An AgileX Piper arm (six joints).
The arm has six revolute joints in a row. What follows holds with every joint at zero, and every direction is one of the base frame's. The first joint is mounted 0.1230 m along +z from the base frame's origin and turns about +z. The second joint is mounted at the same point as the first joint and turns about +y. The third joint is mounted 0.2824 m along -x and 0.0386 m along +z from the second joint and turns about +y. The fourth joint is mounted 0.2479 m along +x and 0.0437 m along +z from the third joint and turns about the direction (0.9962, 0, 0.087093). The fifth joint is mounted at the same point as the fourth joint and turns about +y. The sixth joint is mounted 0.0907 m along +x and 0.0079 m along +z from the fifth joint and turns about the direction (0.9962, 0, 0.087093). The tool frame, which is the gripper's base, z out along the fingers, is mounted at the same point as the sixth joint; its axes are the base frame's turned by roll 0.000, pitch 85.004 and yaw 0.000 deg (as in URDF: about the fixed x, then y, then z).
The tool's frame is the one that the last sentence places.
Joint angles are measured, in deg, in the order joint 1, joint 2, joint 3, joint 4, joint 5, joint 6. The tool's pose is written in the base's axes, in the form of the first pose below.
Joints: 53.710 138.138 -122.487 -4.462 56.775 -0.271
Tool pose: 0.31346 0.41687 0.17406; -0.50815 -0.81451 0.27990; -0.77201 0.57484 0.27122; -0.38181 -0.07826 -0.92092
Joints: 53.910 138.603 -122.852 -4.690 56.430 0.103
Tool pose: 0.31317 0.41909 0.17187; -0.50769 -0.81346 0.28377; -0.77019 0.57614 0.27363; -0.38608 -0.07963 -0.91902
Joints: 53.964 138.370 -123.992 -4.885 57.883 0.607
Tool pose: 0.31294 0.41899 0.17882; -0.51438 -0.80847 0.28598; -0.76606 0.58308 0.27049; -0.38543 -0.07994 -0.91927
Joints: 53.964 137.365 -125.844 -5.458 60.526 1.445
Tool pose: 0.31263 0.41691 0.19569; -0.52404 -0.79838 0.29661; -0.75718 0.59617 0.26695; -0.38996 -0.08469 -0.91693
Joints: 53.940 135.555 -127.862 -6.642 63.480 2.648
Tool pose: 0.31190 0.41234 0.22056; -0.53336 -0.78237 0.32159; -0.74218 0.61523 0.26583; -0.40583 -0.09689 -0.90880
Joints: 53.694 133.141 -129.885 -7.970 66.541 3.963
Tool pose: 0.31128 0.40411 0.25063; -0.54515 -0.75973 0.35444; -0.71937 0.64102 0.26758; -0.43049 -0.10910 -0.89598
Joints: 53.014 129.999 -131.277 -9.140 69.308 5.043
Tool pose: 0.31107 0.39053 0.28366; -0.55817 -0.73196 0.39073; -0.68977 0.67108 0.27178; -0.46114 -0.11782 -0.87947
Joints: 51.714 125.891 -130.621 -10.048 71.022 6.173
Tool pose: 0.31152 0.37041 0.31458; -0.57768 -0.69655 0.42556; -0.65200 0.70743 0.27284; -0.49110 -0.11985 -0.86282
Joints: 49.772 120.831 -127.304 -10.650 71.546 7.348
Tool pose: 0.31209 0.34423 0.33961; -0.60447 -0.65466 0.45391; -0.60980 0.74689 0.26515; -0.51260 -0.11652 -0.85068
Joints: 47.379 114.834 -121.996 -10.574 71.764 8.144
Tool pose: 0.30954 0.31294 0.36023; -0.63588 -0.61329 0.46855; -0.56930 0.78263 0.25178; -0.52111 -0.10664 -0.84680
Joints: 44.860 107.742 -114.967 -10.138 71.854 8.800
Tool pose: 0.30063 0.27768 0.37749; -0.66908 -0.57233 0.47410; -0.52979 0.81469 0.23582; -0.52121 -0.09339 -0.84830
